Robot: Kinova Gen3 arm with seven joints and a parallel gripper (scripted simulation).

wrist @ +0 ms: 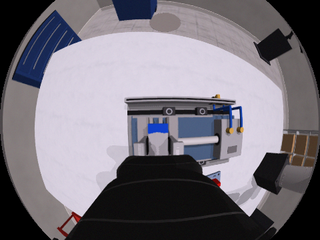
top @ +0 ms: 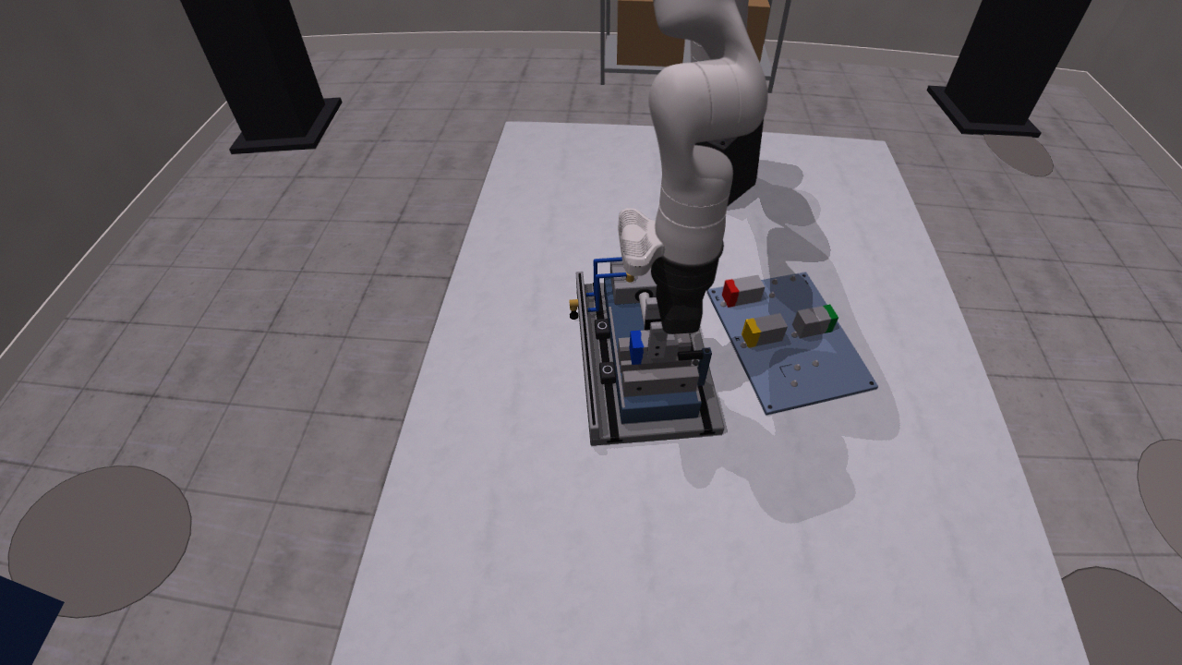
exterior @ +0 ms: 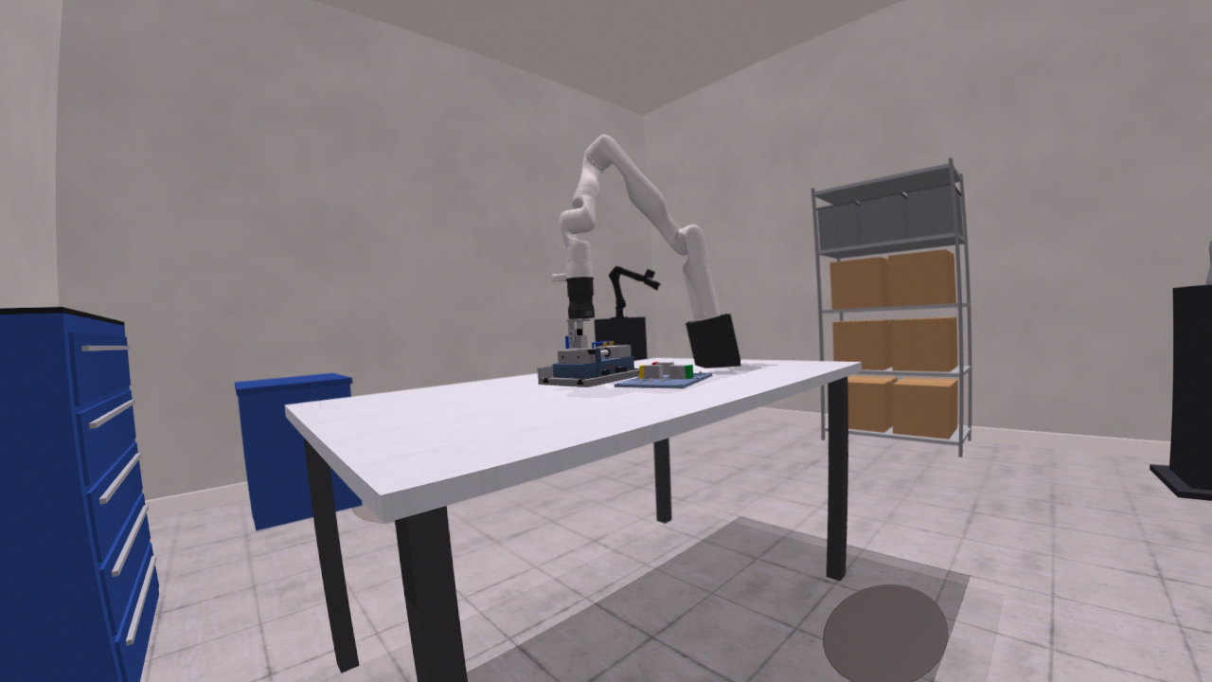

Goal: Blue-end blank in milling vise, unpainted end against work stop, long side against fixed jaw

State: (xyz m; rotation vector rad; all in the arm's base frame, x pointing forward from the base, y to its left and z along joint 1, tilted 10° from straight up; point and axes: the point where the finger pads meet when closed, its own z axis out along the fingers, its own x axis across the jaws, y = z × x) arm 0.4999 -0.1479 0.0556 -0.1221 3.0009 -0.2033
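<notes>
The blue-ended blank is 20 mm below my hand. The rest, counted from my hand: vise base rail 100 mm below, 90 mm to the right, 70 mm behind; then work stop rod 50 mm to the left, 50 mm below, 10 mm behind; then fixed jaw 60 mm below, 30 mm ahead, 10 mm to the left.
</notes>
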